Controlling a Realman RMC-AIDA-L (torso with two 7-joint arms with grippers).
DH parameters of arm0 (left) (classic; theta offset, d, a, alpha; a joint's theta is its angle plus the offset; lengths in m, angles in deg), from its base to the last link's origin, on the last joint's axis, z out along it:
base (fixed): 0 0 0 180
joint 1: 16.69 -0.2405 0 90
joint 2: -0.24 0 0 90
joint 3: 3.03 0.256 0 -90
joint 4: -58.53 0 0 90
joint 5: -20.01 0.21 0 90
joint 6: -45.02 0 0 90
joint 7: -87.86 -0.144 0 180
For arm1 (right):
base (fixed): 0 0 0 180
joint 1: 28.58 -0.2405 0 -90
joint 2: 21.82 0 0 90
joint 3: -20.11 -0.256 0 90
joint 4: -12.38 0 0 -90
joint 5: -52.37 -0.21 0 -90
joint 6: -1.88 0 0 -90
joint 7: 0.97 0.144 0 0
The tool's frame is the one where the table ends.
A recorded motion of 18 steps. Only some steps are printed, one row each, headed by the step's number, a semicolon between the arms.
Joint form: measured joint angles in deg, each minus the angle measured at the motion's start. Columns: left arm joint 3, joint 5, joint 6, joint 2, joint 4, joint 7, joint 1; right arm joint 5, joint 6, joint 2, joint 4, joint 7, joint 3, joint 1.
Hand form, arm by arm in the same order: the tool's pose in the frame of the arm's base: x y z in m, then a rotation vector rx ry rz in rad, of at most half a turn. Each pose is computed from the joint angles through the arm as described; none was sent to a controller.
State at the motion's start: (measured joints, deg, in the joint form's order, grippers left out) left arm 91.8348 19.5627 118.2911 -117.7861 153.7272 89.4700 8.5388; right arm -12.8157 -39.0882 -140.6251 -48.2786 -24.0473 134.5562 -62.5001
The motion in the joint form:
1: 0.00 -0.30 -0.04 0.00 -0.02 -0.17 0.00; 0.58 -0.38 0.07 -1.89 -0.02 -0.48 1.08
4: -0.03 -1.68 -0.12 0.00 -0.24 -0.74 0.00; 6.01 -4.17 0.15 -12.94 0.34 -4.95 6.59
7: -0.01 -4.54 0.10 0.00 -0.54 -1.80 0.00; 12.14 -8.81 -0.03 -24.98 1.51 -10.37 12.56
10: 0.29 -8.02 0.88 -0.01 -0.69 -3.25 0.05; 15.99 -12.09 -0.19 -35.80 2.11 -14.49 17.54
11: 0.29 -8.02 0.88 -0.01 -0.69 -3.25 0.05; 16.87 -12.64 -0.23 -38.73 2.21 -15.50 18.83
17: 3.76 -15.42 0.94 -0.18 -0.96 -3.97 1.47; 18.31 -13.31 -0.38 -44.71 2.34 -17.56 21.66
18: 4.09 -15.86 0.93 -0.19 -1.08 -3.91 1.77; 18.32 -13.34 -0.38 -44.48 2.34 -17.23 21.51
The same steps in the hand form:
1: -0.1741 0.3715 0.0451 -1.8995 -0.8537 0.3346; 0.1367 0.3333 -0.1332 -2.6436 1.1000 0.1672
4: -0.1737 0.3707 0.0419 -1.9217 -0.8605 0.3304; 0.1221 0.3317 -0.1042 -2.6251 1.0138 0.2585
7: -0.1724 0.3682 0.0353 -1.9677 -0.8778 0.3242; 0.1135 0.3309 -0.0638 -2.5537 0.9342 0.3269
10: -0.1697 0.3637 0.0267 -2.0300 -0.8939 0.3239; 0.1053 0.3264 -0.0245 -2.4738 0.8540 0.3875
11: -0.1697 0.3637 0.0267 -2.0300 -0.8939 0.3239; 0.1027 0.3248 -0.0134 -2.4478 0.8283 0.4058
17: -0.1473 0.3536 -0.0018 -2.1913 -0.8907 0.2837; 0.0978 0.3204 0.0102 -2.3863 0.7789 0.4487
18: -0.1450 0.3532 -0.0041 -2.2029 -0.8880 0.2817; 0.0974 0.3200 0.0081 -2.3939 0.7786 0.4444

